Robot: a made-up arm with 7 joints. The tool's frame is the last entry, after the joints. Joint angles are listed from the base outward.
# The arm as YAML. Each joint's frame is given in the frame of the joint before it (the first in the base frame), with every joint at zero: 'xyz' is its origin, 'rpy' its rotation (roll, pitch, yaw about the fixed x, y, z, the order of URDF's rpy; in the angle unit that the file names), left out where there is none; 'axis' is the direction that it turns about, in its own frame. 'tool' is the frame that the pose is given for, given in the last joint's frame.
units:
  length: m
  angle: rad
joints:
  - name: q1
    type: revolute
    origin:
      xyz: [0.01, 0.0, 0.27]
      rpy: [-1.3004, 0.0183, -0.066]
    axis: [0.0, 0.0, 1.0]
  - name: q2
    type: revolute
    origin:
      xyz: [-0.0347, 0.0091, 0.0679]
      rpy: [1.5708, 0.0, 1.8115]
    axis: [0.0, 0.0, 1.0]
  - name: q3
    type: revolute
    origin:
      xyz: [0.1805, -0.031, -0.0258]
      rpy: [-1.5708, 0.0, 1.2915]
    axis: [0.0, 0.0, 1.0]
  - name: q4
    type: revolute
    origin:
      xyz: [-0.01, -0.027, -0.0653]
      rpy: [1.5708, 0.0, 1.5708]
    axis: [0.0, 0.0, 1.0]
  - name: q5
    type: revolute
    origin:
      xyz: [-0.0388, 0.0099, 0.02]
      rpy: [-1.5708, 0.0, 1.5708]
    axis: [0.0, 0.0, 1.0]
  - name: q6
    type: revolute
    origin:
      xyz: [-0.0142, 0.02, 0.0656]
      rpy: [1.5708, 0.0, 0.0]
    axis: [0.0, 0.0, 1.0]
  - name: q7
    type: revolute
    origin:
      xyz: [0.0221, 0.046, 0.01]
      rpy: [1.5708, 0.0, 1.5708]
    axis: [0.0, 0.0, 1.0]
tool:
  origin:
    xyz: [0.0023, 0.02, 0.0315]
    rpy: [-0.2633, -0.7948, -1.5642]
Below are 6 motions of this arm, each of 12 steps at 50 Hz.
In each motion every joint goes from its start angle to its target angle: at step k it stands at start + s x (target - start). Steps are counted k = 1, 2, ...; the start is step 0. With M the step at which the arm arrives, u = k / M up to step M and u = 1 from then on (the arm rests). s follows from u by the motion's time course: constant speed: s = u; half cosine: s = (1 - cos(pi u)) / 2; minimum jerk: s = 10 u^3 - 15 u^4 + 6 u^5.
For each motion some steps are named. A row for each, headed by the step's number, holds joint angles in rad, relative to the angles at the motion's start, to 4 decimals.
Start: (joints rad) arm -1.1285 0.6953 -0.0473 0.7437 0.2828 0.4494 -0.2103
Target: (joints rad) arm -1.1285 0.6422 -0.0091 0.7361 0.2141 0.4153 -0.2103
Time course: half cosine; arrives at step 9
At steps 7, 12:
7: 0.0000 -0.0469 0.0337 -0.0067 -0.0607 -0.0301 0.0000
12: 0.0000 -0.0531 0.0382 -0.0076 -0.0687 -0.0341 0.0000

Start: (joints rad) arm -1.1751 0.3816 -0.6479 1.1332 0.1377 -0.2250 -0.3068
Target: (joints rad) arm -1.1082 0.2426 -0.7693 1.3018 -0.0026 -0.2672 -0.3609
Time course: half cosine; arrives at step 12
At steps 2, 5, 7, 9, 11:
2: 0.0045 -0.0093 -0.0081 0.0113 -0.0094 -0.0028 -0.0036
5: 0.0248 -0.0515 -0.0450 0.0625 -0.0520 -0.0156 -0.0200
7: 0.0421 -0.0875 -0.0764 0.1061 -0.0883 -0.0266 -0.0341
9: 0.0571 -0.1186 -0.1036 0.1439 -0.1198 -0.0360 -0.0462
11: 0.0658 -0.1366 -0.1193 0.1657 -0.1379 -0.0415 -0.0532

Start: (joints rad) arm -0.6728 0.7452 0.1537 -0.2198 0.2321 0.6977 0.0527
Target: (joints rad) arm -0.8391 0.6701 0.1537 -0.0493 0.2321 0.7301 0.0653
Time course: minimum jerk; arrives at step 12
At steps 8, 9, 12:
8: -0.1314 -0.0593 0.0000 0.1347 0.0000 0.0256 0.0100
9: -0.1491 -0.0673 0.0000 0.1529 0.0000 0.0290 0.0113
12: -0.1663 -0.0751 0.0000 0.1705 0.0000 0.0324 0.0126

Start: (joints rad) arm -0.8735 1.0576 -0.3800 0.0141 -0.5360 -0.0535 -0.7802
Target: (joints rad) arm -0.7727 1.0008 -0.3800 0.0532 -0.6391 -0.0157 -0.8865
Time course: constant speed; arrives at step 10
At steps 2, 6, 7, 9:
2: 0.0202 -0.0114 0.0000 0.0078 -0.0206 0.0076 -0.0213
6: 0.0605 -0.0341 0.0000 0.0235 -0.0619 0.0227 -0.0638
7: 0.0706 -0.0398 0.0000 0.0274 -0.0722 0.0265 -0.0744
9: 0.0907 -0.0511 0.0000 0.0352 -0.0928 0.0340 -0.0957

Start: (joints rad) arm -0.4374 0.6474 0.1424 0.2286 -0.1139 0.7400 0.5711
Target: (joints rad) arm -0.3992 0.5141 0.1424 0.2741 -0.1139 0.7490 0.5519
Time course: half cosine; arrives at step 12
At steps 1, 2, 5, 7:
1: 0.0007 -0.0023 0.0000 0.0008 0.0000 0.0002 -0.0003
2: 0.0026 -0.0089 0.0000 0.0030 0.0000 0.0006 -0.0013
5: 0.0142 -0.0494 0.0000 0.0169 0.0000 0.0033 -0.0071
7: 0.0240 -0.0839 0.0000 0.0286 0.0000 0.0057 -0.0121

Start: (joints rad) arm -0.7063 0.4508 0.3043 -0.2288 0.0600 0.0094 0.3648
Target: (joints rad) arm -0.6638 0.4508 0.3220 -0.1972 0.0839 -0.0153 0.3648
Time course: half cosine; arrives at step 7
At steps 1, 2, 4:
1: 0.0021 0.0000 0.0009 0.0016 0.0012 -0.0012 0.0000
2: 0.0080 0.0000 0.0033 0.0059 0.0045 -0.0046 0.0000
4: 0.0260 0.0000 0.0108 0.0193 0.0146 -0.0151 0.0000

